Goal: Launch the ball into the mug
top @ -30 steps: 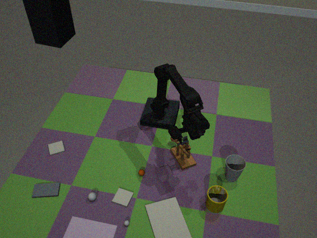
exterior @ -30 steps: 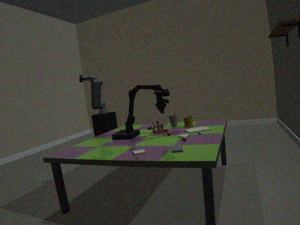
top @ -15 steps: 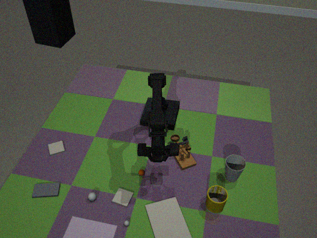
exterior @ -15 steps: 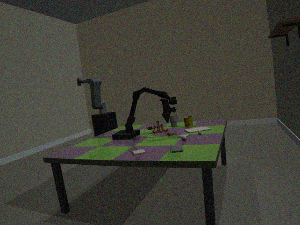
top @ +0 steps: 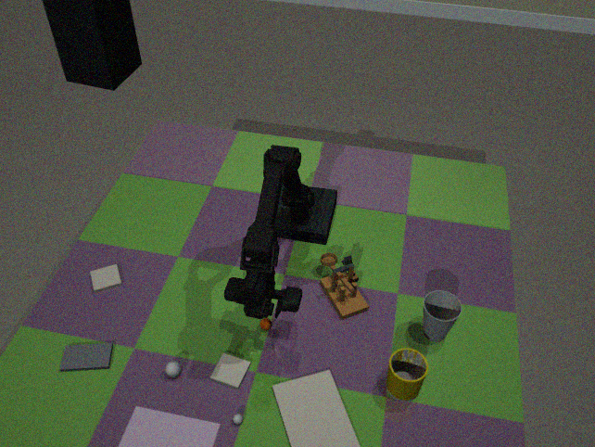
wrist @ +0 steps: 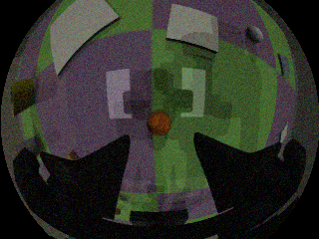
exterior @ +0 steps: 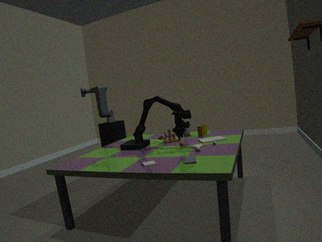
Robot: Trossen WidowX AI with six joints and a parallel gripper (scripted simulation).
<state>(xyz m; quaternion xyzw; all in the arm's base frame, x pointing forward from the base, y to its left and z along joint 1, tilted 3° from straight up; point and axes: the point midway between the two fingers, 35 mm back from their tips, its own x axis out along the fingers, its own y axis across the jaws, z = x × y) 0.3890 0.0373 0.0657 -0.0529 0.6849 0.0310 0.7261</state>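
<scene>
The orange ball is 40 mm below my gripper tip. Also, from my gripper tip: yellow mug 50 mm ahead, 380 mm to the left, 30 mm below; white sheet 200 mm ahead, 200 mm to the left, 60 mm below; wooden catapult 210 mm behind, 150 mm to the left, 10 mm below.
</scene>
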